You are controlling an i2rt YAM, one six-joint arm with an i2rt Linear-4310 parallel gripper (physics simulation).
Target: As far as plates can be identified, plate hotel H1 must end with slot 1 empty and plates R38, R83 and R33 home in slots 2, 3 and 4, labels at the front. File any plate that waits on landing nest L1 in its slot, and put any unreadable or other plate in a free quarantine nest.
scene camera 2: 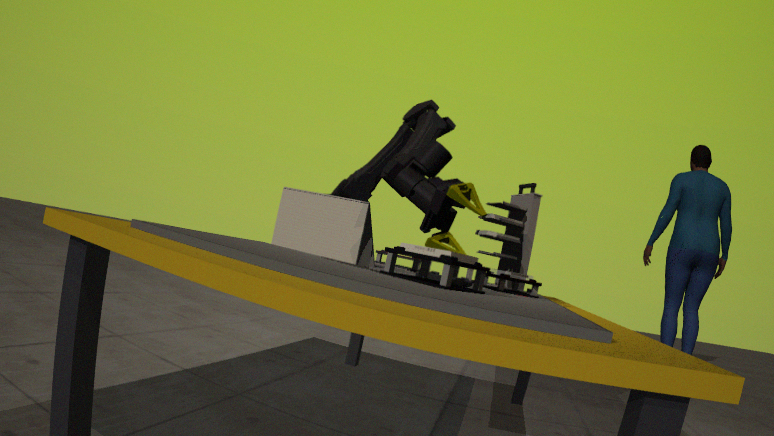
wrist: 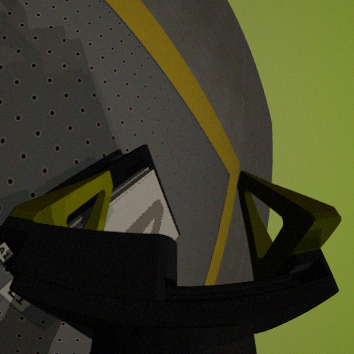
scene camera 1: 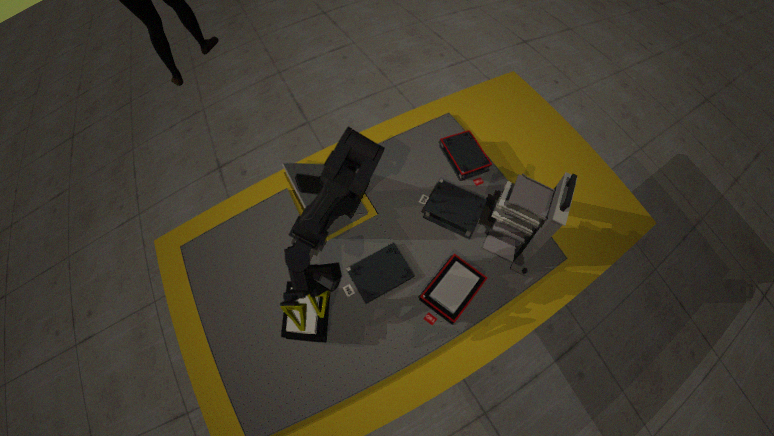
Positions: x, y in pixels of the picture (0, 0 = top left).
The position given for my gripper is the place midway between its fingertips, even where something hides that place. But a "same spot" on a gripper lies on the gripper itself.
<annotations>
my gripper: scene camera 2; wrist 174, 177; scene camera 1
same spot on my gripper: [scene camera 1: 289, 304] = [scene camera 2: 459, 182]
</annotations>
